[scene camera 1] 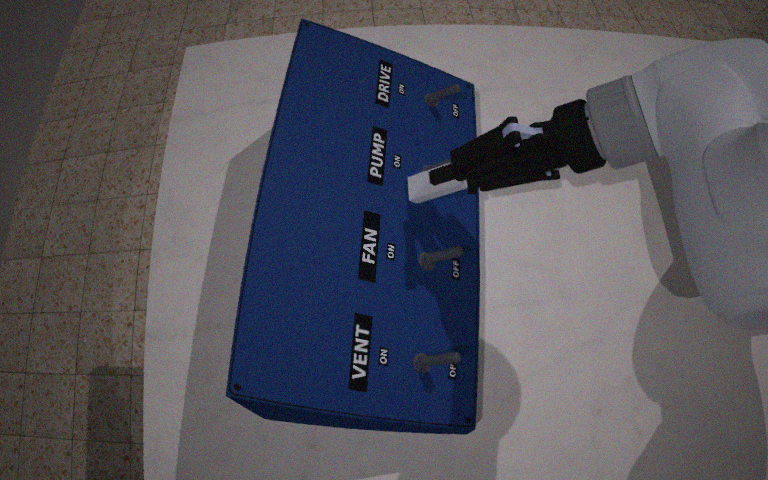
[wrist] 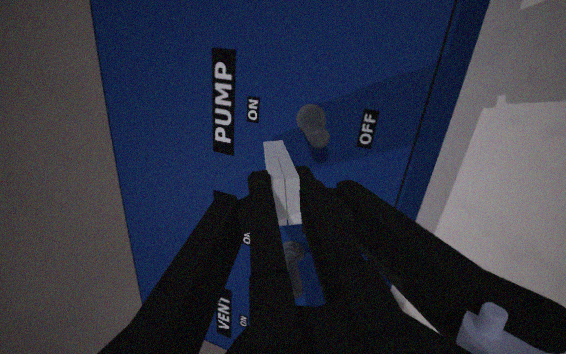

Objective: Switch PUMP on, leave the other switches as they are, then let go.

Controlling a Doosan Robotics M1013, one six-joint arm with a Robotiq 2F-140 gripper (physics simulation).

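Frame: origin at the arm's base, x left, y back, z up, level; centimetres.
Seen in the pictures: gripper, fingertip midpoint: (scene camera 1: pixel 411 190) (wrist: pixel 274 159).
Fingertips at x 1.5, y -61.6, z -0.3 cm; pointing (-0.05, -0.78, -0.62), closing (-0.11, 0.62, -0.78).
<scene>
Offsets run from my fingertips to a thing's top centre. Level surfaces: height alone.
The blue panel {dz +4.6 cm} (scene camera 1: pixel 317 226) (wrist: pixel 165 150) has four switches. The PUMP lever {dx -3.2, dy +4.2, dz +2.5 cm} (wrist: pixel 318 135) stands between its ON and OFF labels in the wrist view, its end slightly toward OFF. In the scene view the fingers mostly hide it. The DRIVE lever {dx -15.1, dy +5.3, dz +2.5 cm} (scene camera 1: pixel 445 93), FAN lever {dx +8.8, dy +3.1, dz +2.5 cm} (scene camera 1: pixel 444 255) and VENT lever {dx +20.7, dy +2.1, dz +2.5 cm} (scene camera 1: pixel 441 360) lean toward OFF. My gripper (scene camera 1: pixel 414 189) (wrist: pixel 274 159) is shut with nothing between its pale fingertips. The tips are over the panel on the FAN side of the PUMP lever, toward ON in the wrist view; contact with the lever cannot be made out.
The panel rests on a pale table {dz -10.5 cm} (scene camera 1: pixel 555 237). The arm (scene camera 1: pixel 702 169) reaches in from the right. The FAN lever is near the gripper, on the VENT side, and the DRIVE lever is on the other side. Tiled floor (scene camera 1: pixel 62 254) shows beyond the table.
</scene>
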